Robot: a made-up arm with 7 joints.
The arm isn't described. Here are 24 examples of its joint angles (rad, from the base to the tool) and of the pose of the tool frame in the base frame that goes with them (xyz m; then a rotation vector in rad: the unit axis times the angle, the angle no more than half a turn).
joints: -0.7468 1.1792 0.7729 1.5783 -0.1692 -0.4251 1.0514
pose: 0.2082 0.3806 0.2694 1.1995 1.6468 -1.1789
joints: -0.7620 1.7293 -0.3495 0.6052 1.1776 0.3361 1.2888
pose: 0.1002 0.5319 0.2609 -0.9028 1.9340 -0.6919
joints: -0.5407 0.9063 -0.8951 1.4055 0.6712 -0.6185 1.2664
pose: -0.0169 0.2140 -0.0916 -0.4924 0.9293 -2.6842
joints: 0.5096 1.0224 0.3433 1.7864 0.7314 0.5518 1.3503
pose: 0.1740 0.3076 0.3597 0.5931 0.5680 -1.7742
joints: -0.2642 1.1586 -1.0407 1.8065 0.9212 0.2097 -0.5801
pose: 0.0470 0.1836 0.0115 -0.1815 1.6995 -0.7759
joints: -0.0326 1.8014 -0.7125 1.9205 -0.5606 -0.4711 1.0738
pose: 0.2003 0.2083 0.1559 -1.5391 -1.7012 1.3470
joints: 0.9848 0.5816 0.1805 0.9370 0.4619 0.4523 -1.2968
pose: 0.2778 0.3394 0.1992 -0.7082 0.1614 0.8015
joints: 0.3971 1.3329 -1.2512 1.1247 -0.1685 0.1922 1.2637
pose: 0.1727 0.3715 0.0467 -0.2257 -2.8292 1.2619
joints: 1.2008 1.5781 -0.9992 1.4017 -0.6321 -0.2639 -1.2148
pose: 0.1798 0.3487 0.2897 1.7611 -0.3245 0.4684
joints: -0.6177 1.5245 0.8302 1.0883 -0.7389 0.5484 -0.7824
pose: 0.1808 0.3880 0.3335 1.5685 0.7510 1.4261
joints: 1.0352 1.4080 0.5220 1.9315 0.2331 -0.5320 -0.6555
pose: -0.0283 0.2642 0.4503 1.1988 -1.5699 0.3214
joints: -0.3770 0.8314 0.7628 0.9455 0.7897 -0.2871 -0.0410
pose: 0.0168 0.4731 0.0730 -0.2268 0.2944 0.1839
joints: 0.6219 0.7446 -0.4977 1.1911 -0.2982 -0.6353 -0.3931
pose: 0.3009 0.2876 0.1298 1.0435 0.0177 -0.6208
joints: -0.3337 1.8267 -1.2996 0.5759 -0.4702 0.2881 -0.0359
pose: 0.0596 0.4935 0.2652 -1.3466 -2.1632 -0.2604
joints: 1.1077 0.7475 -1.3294 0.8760 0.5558 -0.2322 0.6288
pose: 0.3572 0.2833 0.0944 0.7025 1.0558 -1.4477
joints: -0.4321 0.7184 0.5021 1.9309 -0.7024 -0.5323 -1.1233
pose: 0.1603 0.3054 0.2052 1.1194 -0.4171 0.1429
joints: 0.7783 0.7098 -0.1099 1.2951 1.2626 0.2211 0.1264
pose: 0.2920 0.3007 0.1950 -0.4779 -0.0897 -1.1464
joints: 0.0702 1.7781 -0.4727 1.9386 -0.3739 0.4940 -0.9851
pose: 0.1690 0.1978 0.2269 1.8074 0.2850 0.3085
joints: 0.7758 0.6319 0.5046 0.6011 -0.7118 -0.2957 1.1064
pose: 0.2360 0.4479 0.0911 0.3697 1.1518 -0.9995
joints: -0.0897 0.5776 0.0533 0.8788 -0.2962 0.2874 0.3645
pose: 0.1196 0.3575 -0.0215 -0.0379 1.7785 -0.5381
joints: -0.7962 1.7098 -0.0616 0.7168 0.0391 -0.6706 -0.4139
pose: 0.1522 0.5058 0.2704 1.3896 1.4002 -0.4006
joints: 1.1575 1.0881 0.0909 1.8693 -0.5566 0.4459 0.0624
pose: 0.0560 0.2234 0.4099 0.9462 -0.0873 0.6368
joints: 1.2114 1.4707 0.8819 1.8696 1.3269 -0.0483 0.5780
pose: -0.1335 0.2766 0.4283 1.5210 -1.0962 -0.6148
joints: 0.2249 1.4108 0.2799 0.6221 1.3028 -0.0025 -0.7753
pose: 0.0586 0.5030 0.2269 -0.5701 -0.1133 0.8355
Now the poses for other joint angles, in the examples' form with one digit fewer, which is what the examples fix.
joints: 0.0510 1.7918 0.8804 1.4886 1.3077 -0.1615 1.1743
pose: 0.131 0.303 0.523 1.317 0.181 -1.398
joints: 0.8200 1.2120 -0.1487 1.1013 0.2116 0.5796 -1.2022
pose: 0.177 0.380 0.291 0.228 0.207 1.255
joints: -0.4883 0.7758 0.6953 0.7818 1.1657 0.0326 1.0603
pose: -0.034 0.469 0.017 -0.670 0.306 -0.805
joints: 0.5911 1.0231 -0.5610 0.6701 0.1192 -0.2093 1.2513
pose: 0.214 0.459 0.097 0.295 1.658 -1.416
